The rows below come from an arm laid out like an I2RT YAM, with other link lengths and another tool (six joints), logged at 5 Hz.
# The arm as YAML. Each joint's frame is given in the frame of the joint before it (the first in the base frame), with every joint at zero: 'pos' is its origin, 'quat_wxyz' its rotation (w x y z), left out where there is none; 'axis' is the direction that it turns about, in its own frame. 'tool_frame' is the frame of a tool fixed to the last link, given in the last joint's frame.
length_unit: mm
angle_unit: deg
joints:
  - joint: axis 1
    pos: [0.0, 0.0, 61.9]
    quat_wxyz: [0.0, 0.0, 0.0, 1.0]
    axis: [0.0, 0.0, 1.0]
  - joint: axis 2
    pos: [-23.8, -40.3, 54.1]
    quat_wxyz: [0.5, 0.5, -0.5, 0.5]
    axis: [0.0, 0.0, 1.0]
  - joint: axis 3
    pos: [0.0, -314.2, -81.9]
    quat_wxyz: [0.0, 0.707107, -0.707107, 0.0]
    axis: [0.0, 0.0, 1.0]
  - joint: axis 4
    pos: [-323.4, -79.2, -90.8]
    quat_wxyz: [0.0, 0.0, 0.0, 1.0]
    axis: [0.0, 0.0, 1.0]
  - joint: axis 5
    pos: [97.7, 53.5, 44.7]
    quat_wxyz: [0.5, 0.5, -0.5, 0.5]
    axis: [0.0, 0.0, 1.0]
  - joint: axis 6
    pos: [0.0, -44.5, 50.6]
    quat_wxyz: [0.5, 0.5, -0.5, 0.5]
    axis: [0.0, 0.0, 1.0]
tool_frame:
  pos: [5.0, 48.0, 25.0]
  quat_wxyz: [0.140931, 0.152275, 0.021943, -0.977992]
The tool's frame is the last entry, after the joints.
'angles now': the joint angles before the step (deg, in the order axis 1, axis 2, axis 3, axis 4, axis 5, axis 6). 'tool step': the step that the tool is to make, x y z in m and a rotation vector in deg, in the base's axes. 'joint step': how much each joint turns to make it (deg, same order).
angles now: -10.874, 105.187, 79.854, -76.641, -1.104, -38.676
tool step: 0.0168, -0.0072, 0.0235, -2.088, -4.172, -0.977
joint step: -0.441, 0.024, 5.060, -0.533, 1.137, 0.739
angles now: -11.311, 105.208, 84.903, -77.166, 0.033, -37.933
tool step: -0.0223, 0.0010, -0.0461, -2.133, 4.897, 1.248
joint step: 0.137, 0.046, -8.507, 4.181, 3.189, -0.584
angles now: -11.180, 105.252, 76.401, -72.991, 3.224, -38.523
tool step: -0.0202, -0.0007, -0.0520, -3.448, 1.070, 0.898
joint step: 0.020, -0.003, -9.278, 8.902, 3.694, -0.111
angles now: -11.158, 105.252, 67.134, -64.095, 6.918, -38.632
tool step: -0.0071, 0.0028, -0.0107, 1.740, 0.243, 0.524
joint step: -0.004, -0.007, -2.318, 1.830, -1.507, -0.878
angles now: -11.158, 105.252, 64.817, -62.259, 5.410, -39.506
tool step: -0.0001, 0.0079, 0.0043, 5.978, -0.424, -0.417
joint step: 0.152, 0.000, 0.048, -0.748, -5.923, -0.789
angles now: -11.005, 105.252, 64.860, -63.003, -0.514, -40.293
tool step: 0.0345, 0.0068, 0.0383, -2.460, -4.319, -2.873
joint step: 1.765, -0.031, 8.235, -3.566, 0.744, 4.868
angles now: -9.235, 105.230, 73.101, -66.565, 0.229, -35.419
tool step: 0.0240, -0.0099, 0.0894, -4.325, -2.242, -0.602
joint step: -0.242, -0.027, 16.494, -13.637, 3.826, 0.850
